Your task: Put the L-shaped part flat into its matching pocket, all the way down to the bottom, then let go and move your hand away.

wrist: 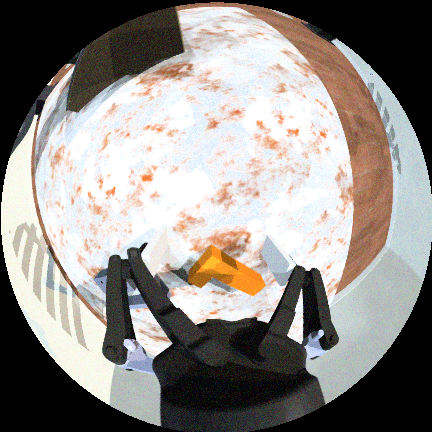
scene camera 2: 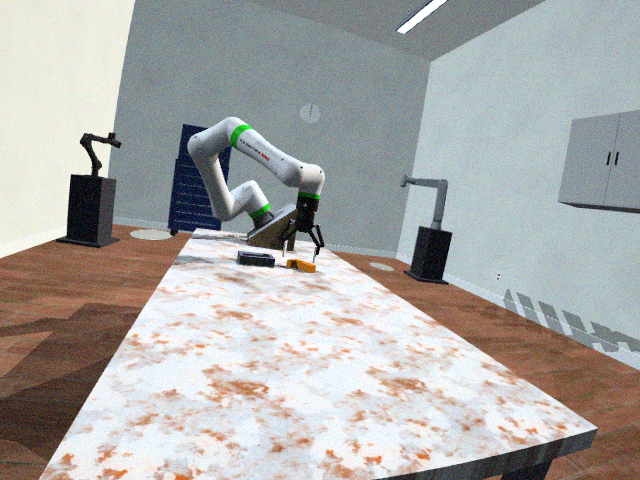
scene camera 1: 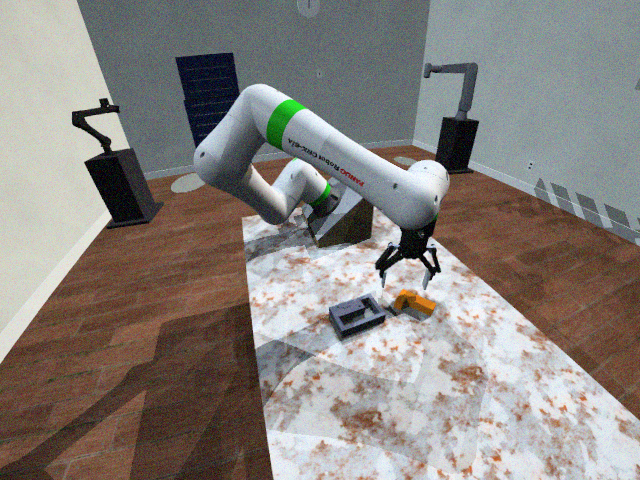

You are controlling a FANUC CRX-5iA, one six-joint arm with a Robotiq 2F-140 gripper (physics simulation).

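Frame: origin at the arm's base, x ahead, y left, z up, level; millimetres.
Where they show: gripper, fingertip midpoint: (wrist: 216, 240) (scene camera 2: 298, 259) (scene camera 1: 403, 285); arm's base at its link origin: (scene camera 2: 266, 222) (scene camera 1: 328, 203).
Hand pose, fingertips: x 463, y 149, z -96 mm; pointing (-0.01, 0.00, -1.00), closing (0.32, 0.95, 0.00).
Note:
Things, the pixels of their top centre, and the offset from my fingertips. Level surfaces: height alone.
- orange L-shaped part at its top centre: (wrist: 228, 284) (scene camera 1: 415, 302) (scene camera 2: 301, 262) dx +78, dy +3, dz +6 mm
- dark grey block at its top centre: (wrist: 125, 293) (scene camera 1: 357, 310) (scene camera 2: 256, 254) dx +71, dy -184, dz +12 mm
- marble-patterned table at its surface level: dz -24 mm
The orange L-shaped part (scene camera 1: 422, 304) (scene camera 2: 301, 266) (wrist: 245, 279) lies on the table, outside the pocket. The dark grey block (scene camera 1: 361, 328) (scene camera 2: 255, 261) with the pocket stands close beside it, to its left in both scene views. The pocket shows empty in scene camera 1's view. My gripper (scene camera 1: 404, 285) (scene camera 2: 299, 255) (wrist: 216, 240) is wide open and empty, pointing down. Its fingertips are above the table, one to each side of the orange part, and the part lies below the gap. In the wrist view the left finger hides much of the block (wrist: 137, 300).
The arm's wedge-shaped base (scene camera 1: 346, 229) (scene camera 2: 271, 236) (wrist: 130, 55) stands at the back of the marble-patterned table (scene camera 1: 439, 413) (scene camera 2: 310, 372). Two black pedestals (scene camera 1: 121, 186) (scene camera 1: 455, 144) with other arms stand on the floor beyond the table.

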